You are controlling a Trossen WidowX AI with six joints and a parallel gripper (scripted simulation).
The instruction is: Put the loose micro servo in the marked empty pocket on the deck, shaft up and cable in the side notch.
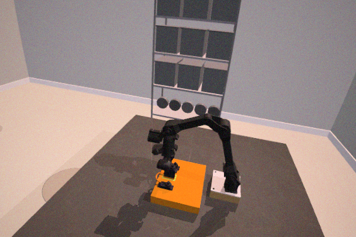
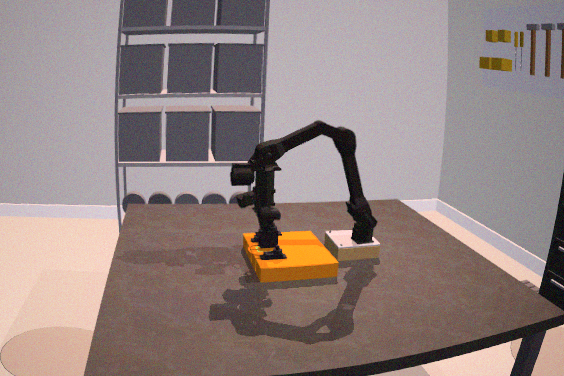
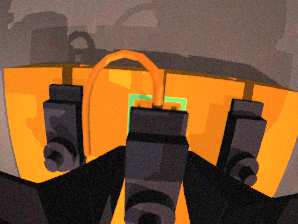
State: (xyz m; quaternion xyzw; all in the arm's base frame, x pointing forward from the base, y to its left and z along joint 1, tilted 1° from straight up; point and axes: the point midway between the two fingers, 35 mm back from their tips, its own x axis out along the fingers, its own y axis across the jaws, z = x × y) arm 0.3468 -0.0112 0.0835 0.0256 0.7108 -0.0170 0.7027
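My gripper tip is now 120 mm past the orange deck, 80 mm above it and 10 mm to the right of it.
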